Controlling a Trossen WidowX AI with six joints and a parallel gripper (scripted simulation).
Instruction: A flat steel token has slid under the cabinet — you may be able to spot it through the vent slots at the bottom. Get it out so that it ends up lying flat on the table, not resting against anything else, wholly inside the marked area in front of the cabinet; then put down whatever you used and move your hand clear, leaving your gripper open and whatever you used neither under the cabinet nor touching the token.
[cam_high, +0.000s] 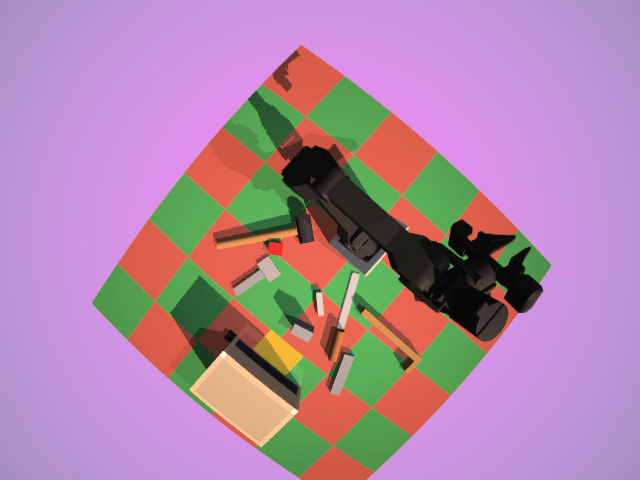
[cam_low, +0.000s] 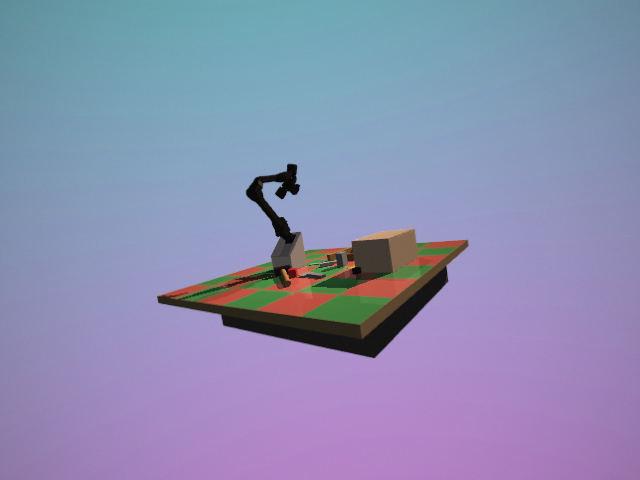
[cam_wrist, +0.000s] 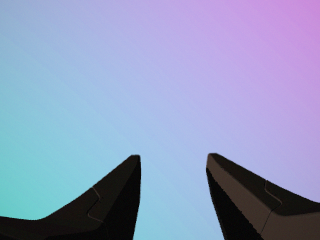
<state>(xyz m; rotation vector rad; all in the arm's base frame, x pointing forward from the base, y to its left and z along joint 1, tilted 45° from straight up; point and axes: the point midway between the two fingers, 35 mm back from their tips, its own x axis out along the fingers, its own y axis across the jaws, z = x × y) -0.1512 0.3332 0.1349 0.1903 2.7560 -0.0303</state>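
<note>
The grey t-shaped tool is 50 cm below my gripper tip, 48 cm ahead of it and 33 cm to the right of it. From my gripper tip the other things lie so: grey block: 51 cm ahead, 47 cm below, 10 cm to the right; red cube: 49 cm below, 37 cm ahead, 35 cm to the right; pale bar: 50 cm below, 40 cm ahead, 12 cm to the right.
</note>
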